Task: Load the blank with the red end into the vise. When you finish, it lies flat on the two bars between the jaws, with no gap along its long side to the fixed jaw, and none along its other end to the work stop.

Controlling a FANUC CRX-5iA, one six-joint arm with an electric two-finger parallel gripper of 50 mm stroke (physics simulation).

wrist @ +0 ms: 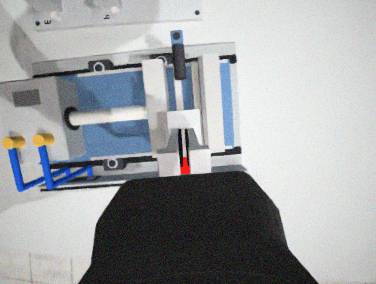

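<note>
The blank [183, 119] is a white block that lies between the vise jaws. My gripper [183, 140] is shut with just a thin slit left, right over the near part of the blank, and holds nothing. The moving jaw [154, 104] stands to the blank's left and the fixed jaw [212, 98] to its right; the blank's right side lies close along the fixed jaw. The dark work stop [179, 62] on its blue mount [177, 36] lies beyond the blank's far end, with a bare stretch of bar [178, 96] between them.
The vise screw [108, 115] runs left from the moving jaw into a grey block [66, 112]. A blue handle frame [63, 174] with a yellow knob [49, 138] sits at the left edge. A grey panel [130, 14] lies at the back.
</note>
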